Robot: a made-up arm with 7 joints. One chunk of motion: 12 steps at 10 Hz.
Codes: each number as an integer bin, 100 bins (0 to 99) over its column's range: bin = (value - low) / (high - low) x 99, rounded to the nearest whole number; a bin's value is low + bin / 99 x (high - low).
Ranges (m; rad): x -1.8..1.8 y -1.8..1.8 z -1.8..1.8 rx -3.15..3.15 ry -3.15..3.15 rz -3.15..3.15
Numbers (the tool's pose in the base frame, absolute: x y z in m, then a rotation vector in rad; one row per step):
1: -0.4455 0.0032 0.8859 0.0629 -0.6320 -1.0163
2: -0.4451 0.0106 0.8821 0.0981 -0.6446 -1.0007
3: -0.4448 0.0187 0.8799 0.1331 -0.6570 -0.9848
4: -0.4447 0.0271 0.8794 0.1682 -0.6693 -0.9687
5: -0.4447 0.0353 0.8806 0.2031 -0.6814 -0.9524
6: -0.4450 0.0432 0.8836 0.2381 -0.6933 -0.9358
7: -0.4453 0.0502 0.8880 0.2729 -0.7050 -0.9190
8: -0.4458 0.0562 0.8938 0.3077 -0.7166 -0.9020
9: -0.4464 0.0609 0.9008 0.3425 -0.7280 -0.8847
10: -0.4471 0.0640 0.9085 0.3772 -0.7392 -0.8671
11: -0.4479 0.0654 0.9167 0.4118 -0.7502 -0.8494
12: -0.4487 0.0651 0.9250 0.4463 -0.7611 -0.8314
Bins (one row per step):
1: 37 50 74 50 40 34
2: 37 50 74 51 39 34
3: 37 50 74 52 39 34
4: 37 50 74 52 39 34
5: 37 50 74 53 39 35
6: 37 51 74 53 39 35
7: 37 51 74 54 38 35
8: 37 51 74 54 38 35
9: 37 51 74 55 38 36
10: 37 51 74 55 38 36
11: 37 51 75 56 38 36
12: 37 51 75 57 38 36

